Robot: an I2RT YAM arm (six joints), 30 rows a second.
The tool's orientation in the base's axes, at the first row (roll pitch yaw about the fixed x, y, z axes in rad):
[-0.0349, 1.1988, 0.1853]
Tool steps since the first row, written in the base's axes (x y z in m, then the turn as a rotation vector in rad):
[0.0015, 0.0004, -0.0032, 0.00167, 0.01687, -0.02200]
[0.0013, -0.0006, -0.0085, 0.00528, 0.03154, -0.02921]
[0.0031, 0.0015, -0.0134, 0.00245, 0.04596, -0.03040]
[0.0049, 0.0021, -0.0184, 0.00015, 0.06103, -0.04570]
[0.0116, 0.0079, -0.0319, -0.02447, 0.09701, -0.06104]
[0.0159, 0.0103, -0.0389, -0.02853, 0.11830, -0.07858]
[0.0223, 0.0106, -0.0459, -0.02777, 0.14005, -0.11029]
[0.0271, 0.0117, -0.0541, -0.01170, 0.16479, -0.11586]
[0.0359, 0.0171, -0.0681, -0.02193, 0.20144, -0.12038]
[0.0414, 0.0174, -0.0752, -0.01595, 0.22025, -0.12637]
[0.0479, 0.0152, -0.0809, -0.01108, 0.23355, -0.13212]
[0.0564, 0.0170, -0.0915, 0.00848, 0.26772, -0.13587]
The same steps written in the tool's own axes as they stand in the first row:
[0.0035, 0.0001, 0.0003, 0.02222, 0.01639, -0.00300]
[0.0083, -0.0008, -0.0020, 0.03121, 0.03002, 0.00068]
[0.0137, 0.0010, -0.0017, 0.03227, 0.04473, 0.00064]
[0.0190, 0.0012, -0.0018, 0.04671, 0.06013, -0.00390]
[0.0344, 0.0056, 0.0006, 0.05462, 0.10077, -0.02444]
[0.0426, 0.0071, 0.0024, 0.07094, 0.12266, -0.03012]
[0.0514, 0.0061, 0.0058, 0.10220, 0.14413, -0.03647]
[0.0609, 0.0063, 0.0074, 0.11479, 0.16488, -0.01880]
[0.0774, 0.0098, 0.0114, 0.11780, 0.20293, -0.02219]
[0.0860, 0.0090, 0.0139, 0.12678, 0.22008, -0.01506]
[0.0935, 0.0055, 0.0173, 0.13477, 0.23208, -0.00999]
[0.1065, 0.0056, 0.0215, 0.14753, 0.26126, 0.01346]

